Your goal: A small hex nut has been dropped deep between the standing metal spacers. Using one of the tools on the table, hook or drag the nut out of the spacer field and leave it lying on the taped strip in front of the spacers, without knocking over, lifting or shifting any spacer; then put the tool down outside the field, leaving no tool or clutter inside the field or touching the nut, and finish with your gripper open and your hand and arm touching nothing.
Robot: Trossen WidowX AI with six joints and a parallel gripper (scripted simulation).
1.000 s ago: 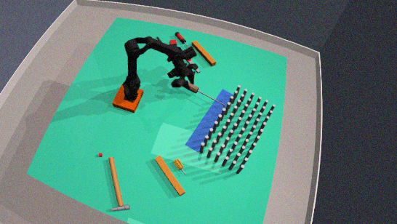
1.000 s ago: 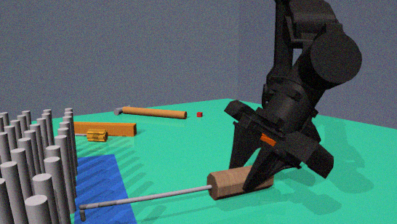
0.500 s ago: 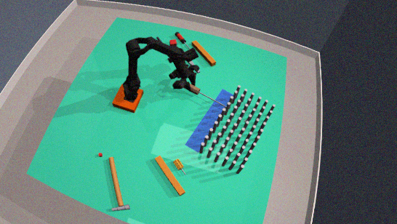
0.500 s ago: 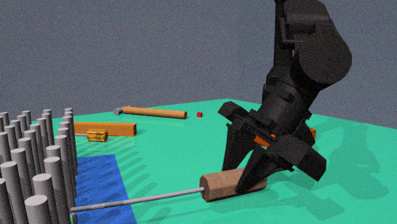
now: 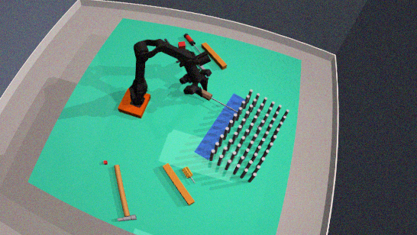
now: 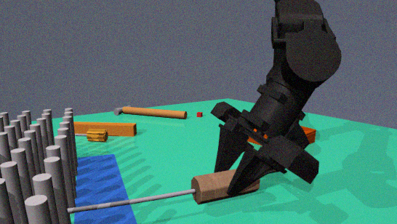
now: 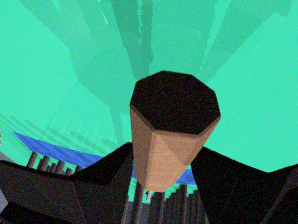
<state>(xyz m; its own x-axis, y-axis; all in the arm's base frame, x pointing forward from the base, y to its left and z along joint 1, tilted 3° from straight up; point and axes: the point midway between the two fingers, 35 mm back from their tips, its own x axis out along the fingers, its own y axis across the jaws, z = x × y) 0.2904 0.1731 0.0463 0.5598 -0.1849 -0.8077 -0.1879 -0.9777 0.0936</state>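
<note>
Right now my gripper tip is 14 cm short of the blue taped strip, 11 cm to the left of it and 3 cm above it. Also, from my gripper tip: hook tool: 10 cm ahead, 2 cm to the right; hex nut: 32 cm ahead, 6 cm to the right, 3 cm below; red block: 30 cm to the left, 26 cm behind, 2 cm below.
</note>
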